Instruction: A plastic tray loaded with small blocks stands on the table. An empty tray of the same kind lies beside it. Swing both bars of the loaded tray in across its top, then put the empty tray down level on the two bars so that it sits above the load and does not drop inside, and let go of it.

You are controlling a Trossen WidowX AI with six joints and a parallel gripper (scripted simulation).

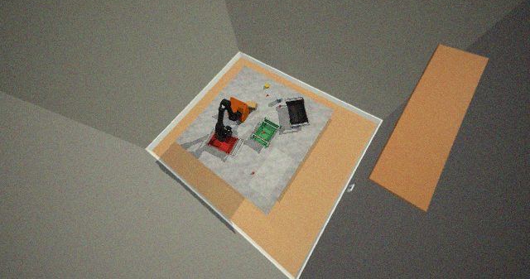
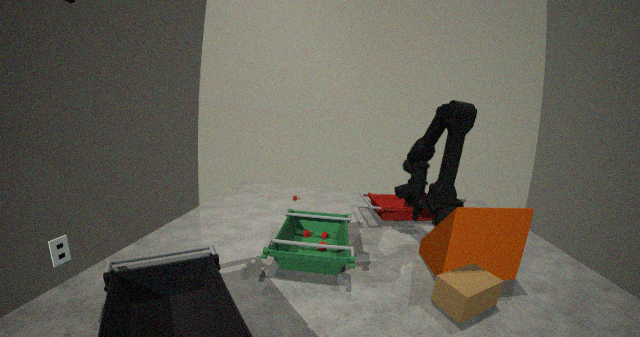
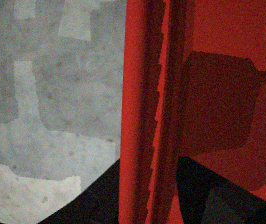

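My gripper tip is 80 mm to the left of the red tray, 30 mm below it and 20 mm short of it. Round my gripper tip: tan box 450 mm to the left, 20 mm behind, 10 mm above; red cube 480 mm ahead, 140 mm to the right, 10 mm below; yellow piece 790 mm to the left, 40 mm behind, 10 mm below.
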